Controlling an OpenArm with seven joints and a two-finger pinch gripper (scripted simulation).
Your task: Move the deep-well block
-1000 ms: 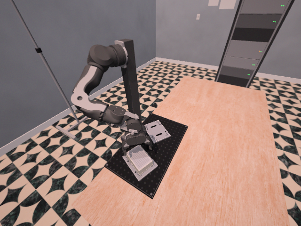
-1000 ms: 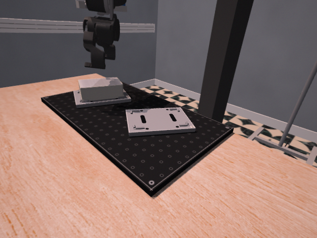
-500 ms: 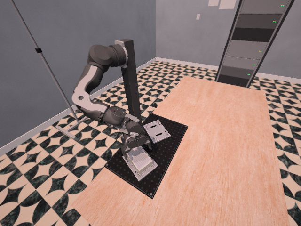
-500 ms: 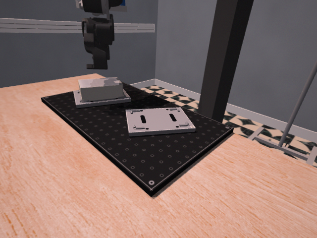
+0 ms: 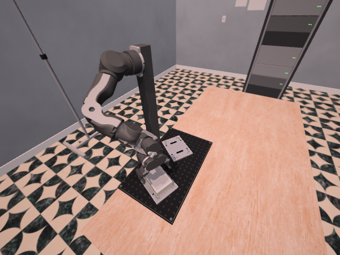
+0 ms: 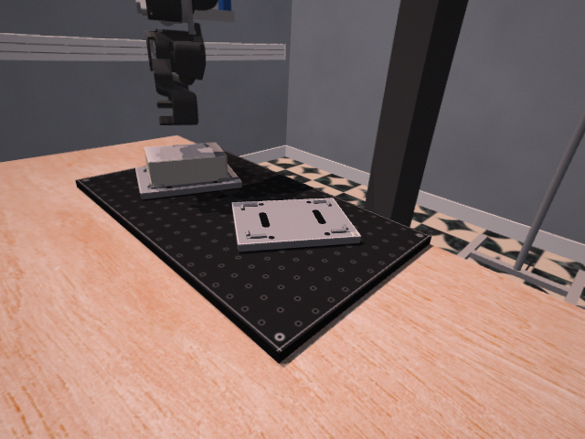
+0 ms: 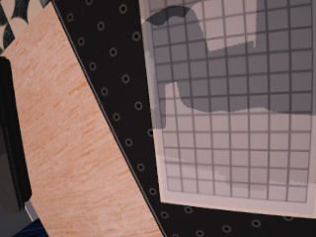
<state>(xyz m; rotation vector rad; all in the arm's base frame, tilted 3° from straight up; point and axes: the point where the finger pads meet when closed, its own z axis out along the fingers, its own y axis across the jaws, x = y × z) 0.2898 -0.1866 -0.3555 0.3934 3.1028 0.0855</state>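
The white deep-well block is 8 cm below my hand, 1 cm to the left of it and 1 cm behind it. Round my hand: plate nest N2 (23 cm to the left, 10 cm below, 8 cm behind); A1 mark (10 cm below, 7 cm to the left, 7 cm behind); plate nest N1 (10 cm below, 1 cm to the left, 1 cm behind).
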